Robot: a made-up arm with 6 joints. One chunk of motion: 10 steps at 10 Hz.
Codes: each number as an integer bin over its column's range. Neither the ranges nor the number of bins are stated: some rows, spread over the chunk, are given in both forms.
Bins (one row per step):
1: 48 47 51 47 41 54
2: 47 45 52 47 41 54
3: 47 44 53 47 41 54
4: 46 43 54 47 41 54
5: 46 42 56 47 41 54
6: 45 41 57 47 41 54
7: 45 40 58 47 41 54
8: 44 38 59 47 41 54
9: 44 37 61 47 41 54
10: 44 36 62 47 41 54
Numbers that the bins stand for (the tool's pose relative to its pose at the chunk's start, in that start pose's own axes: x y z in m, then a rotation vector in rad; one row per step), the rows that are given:
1: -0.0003 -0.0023 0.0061 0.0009 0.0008 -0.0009
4: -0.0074 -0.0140 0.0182 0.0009 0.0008 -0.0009
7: -0.0109 -0.0228 0.0343 0.0009 0.0008 -0.0009
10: -0.0144 -0.0345 0.0505 0.0009 0.0008 -0.0009
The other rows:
2: -0.0038 -0.0082 0.0101 0.0009 0.0008 -0.0009
3: -0.0038 -0.0111 0.0141 0.0009 0.0008 -0.0009
5: -0.0074 -0.0170 0.0263 0.0009 0.0008 -0.0009
6: -0.0109 -0.0199 0.0303 0.0009 0.0008 -0.0009
8: -0.0144 -0.0287 0.0384 0.0009 0.0008 -0.0009
9: -0.0144 -0.0316 0.0465 0.0009 0.0008 -0.0009

